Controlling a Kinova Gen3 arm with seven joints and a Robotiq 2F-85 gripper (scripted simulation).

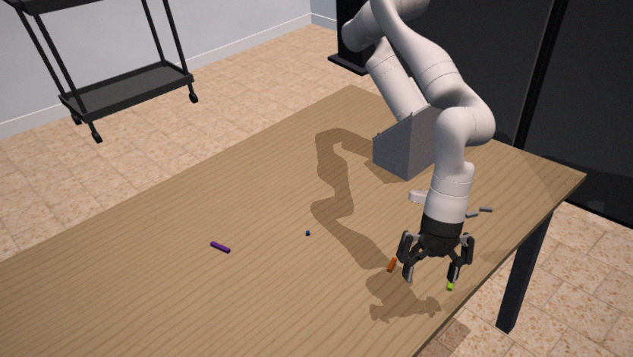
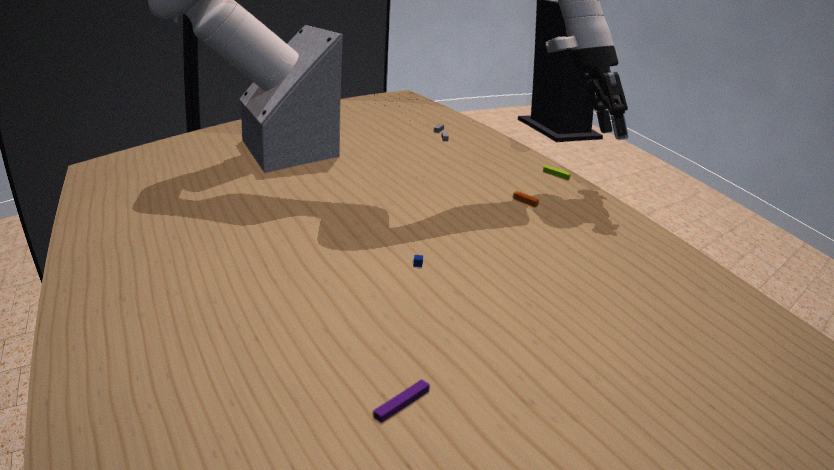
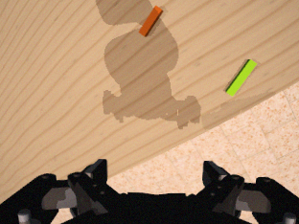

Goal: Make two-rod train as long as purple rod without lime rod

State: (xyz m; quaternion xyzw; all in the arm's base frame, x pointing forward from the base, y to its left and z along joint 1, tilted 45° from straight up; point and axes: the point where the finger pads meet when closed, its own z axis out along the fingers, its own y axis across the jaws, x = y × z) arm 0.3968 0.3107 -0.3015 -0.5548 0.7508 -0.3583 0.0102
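Now: the lime rod 12 cm below my hand, 11 cm behind it and 2 cm to the right of it. Also, from my hand: purple rod 47 cm to the right, 26 cm ahead, 12 cm below; then blue rod 36 cm to the right, 12 cm below, 6 cm ahead; then orange rod 14 cm to the right, 12 cm below, 4 cm behind.
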